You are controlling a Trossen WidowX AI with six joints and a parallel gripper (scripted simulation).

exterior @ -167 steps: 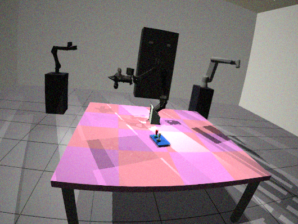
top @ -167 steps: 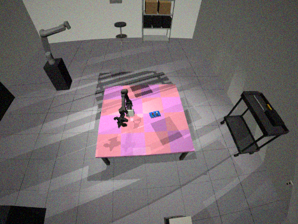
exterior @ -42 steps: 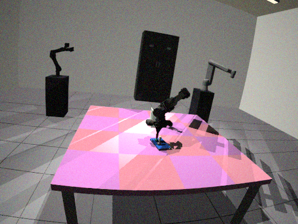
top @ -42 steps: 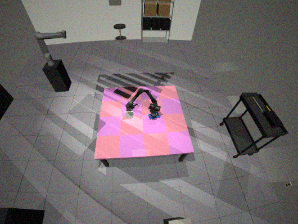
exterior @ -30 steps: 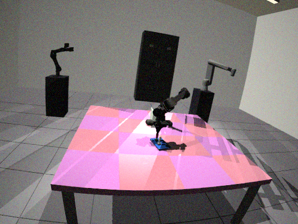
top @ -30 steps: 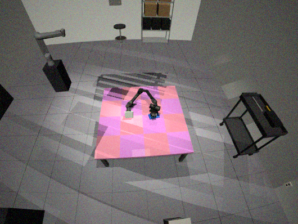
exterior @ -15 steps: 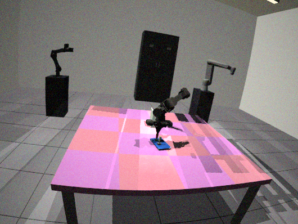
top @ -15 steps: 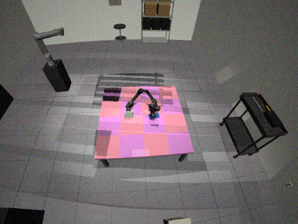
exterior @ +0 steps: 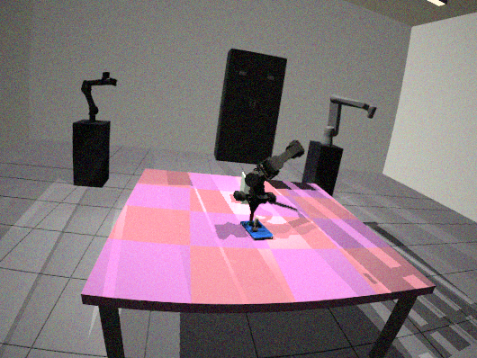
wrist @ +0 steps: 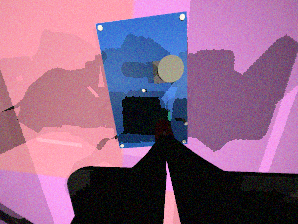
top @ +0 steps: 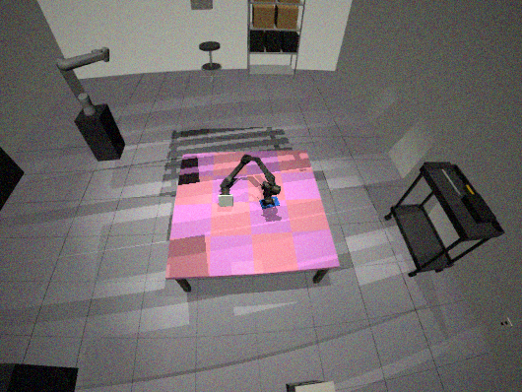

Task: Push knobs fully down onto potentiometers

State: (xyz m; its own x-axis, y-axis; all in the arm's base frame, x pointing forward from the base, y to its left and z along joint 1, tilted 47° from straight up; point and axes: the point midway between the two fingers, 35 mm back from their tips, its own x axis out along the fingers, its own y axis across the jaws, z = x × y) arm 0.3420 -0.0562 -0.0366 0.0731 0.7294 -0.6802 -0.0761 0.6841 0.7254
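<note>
Now: gripper tip 10 mm above the red knob.
</note>
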